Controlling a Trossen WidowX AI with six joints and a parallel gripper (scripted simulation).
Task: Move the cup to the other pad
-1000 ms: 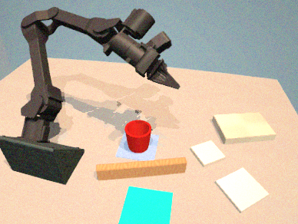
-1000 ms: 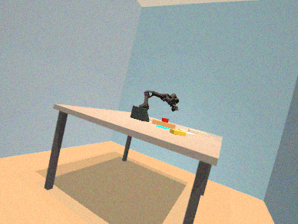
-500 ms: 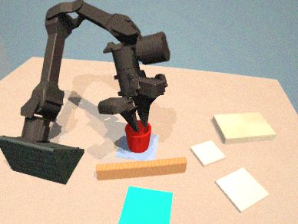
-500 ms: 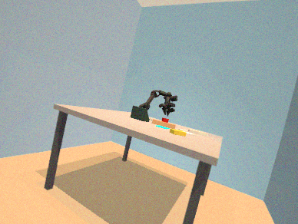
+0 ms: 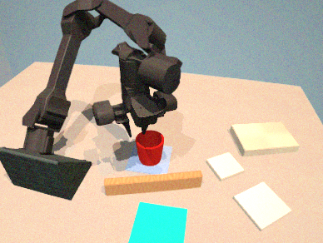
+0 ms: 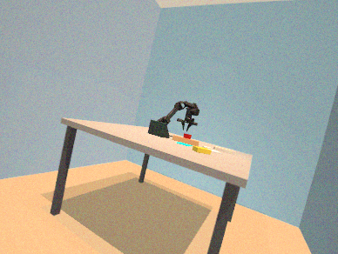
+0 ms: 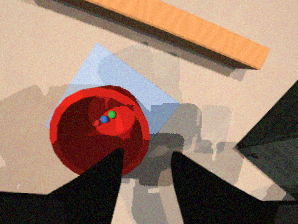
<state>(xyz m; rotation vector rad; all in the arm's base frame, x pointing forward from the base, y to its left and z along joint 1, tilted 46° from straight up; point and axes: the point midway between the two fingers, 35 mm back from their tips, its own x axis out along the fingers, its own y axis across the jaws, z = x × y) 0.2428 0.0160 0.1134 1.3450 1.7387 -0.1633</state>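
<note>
Now: the red cup 60 mm below my gripper tip, 30 mm ahead of it and 20 mm to the left of it. Also, from my gripper tip: cyan pad (170 mm to the right, 110 mm below, 100 mm ahead); then blue marble (80 mm below, 30 mm to the left, 30 mm ahead); then pale blue pad (110 mm below, 30 mm ahead, 20 mm to the left).
</note>
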